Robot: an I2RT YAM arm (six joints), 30 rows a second.
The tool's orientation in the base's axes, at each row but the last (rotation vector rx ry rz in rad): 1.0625 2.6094 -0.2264; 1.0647 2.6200 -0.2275; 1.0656 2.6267 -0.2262; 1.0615 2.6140 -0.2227; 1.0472 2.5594 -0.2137; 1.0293 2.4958 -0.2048; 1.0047 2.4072 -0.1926; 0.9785 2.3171 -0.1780
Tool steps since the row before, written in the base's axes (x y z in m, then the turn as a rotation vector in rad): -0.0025 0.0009 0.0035 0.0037 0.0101 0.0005; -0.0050 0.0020 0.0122 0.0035 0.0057 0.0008; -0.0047 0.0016 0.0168 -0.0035 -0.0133 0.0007; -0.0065 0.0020 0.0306 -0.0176 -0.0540 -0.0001; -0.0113 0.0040 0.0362 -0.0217 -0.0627 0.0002; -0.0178 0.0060 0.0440 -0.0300 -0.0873 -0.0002; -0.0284 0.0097 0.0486 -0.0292 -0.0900 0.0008; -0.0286 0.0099 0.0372 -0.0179 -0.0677 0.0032
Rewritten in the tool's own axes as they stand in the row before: 0.0011 -0.0012 -0.0041 0.0039 0.0098 -0.0023; 0.0006 -0.0025 -0.0131 0.0011 0.0065 -0.0015; -0.0013 -0.0027 -0.0173 -0.0065 -0.0120 0.0020; -0.0047 -0.0039 -0.0307 -0.0233 -0.0508 0.0100; -0.0040 -0.0051 -0.0376 -0.0263 -0.0599 0.0110; -0.0044 -0.0070 -0.0471 -0.0365 -0.0833 0.0158; -0.0022 -0.0096 -0.0563 -0.0392 -0.0846 0.0161; -0.0003 -0.0086 -0.0472 -0.0332 -0.0606 0.0120
